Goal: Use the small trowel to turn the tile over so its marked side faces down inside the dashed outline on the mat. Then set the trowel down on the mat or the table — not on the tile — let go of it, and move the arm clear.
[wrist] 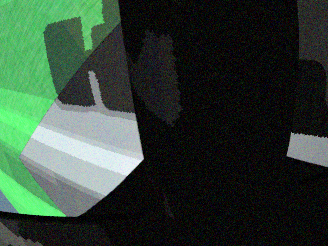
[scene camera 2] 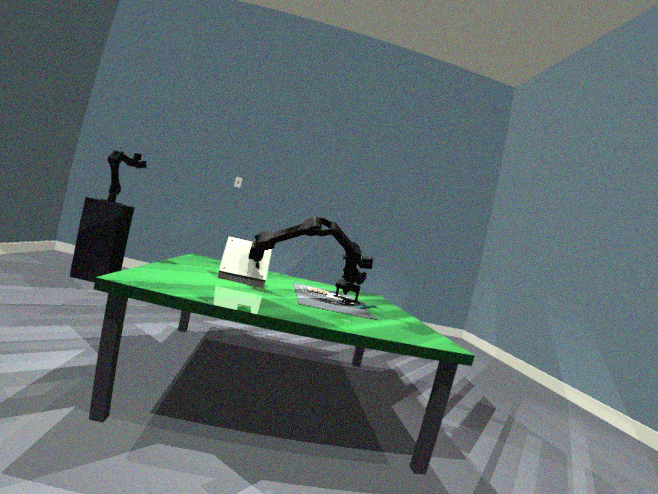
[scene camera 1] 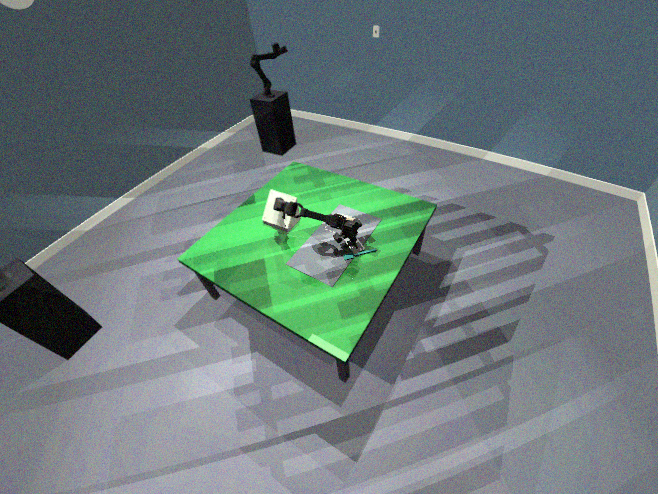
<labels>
One and the same spot on a grey mat: (scene camera 2: 305,297) is (scene camera 1: 309,245).
</labels>
